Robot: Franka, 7 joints.
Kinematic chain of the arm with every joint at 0, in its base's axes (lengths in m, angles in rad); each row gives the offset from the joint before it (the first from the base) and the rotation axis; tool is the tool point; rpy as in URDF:
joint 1: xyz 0 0 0.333 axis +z
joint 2: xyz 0 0 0 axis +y
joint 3: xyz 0 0 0.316 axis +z
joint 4: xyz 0.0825 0 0 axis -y
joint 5: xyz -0.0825 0 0.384 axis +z
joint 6: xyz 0 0 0 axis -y
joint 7: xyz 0.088 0 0 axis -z
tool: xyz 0 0 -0.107 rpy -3.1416 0 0
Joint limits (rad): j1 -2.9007..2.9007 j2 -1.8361..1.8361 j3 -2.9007..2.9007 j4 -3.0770..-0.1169 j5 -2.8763..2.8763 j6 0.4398..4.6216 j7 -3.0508..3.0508
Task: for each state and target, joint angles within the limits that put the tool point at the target. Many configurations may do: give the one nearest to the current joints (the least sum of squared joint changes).
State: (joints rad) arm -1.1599 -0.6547 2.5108 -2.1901 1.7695 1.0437 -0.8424
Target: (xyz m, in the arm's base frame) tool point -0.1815 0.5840 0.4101
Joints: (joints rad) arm -1.0230 -0.4381 2.6041 -1.8509 1.8747 1.0640 -0.8424
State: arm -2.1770 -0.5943 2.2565 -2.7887 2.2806 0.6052 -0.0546
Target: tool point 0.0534 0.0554 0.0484
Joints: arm -2.1005 -1.1213 2.6666 -3.0770 2.1490 0.8775 -0.0546
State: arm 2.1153 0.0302 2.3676 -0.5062 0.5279 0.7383 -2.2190
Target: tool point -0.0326 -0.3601 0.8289
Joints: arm 2.1022 -0.0143 2.3552 -0.8779 0.4482 0.4398 -2.2190
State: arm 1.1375 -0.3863 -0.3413 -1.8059 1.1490 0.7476 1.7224
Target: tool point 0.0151 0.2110 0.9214
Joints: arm 1.2233 -0.5338 -0.1626 -1.4639 1.3066 0.8799 1.7224
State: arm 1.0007 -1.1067 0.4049 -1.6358 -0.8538 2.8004 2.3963
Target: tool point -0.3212 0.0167 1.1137
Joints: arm 0.6998 -0.6807 0.5496 -0.8043 -0.7406 2.7354 2.3963
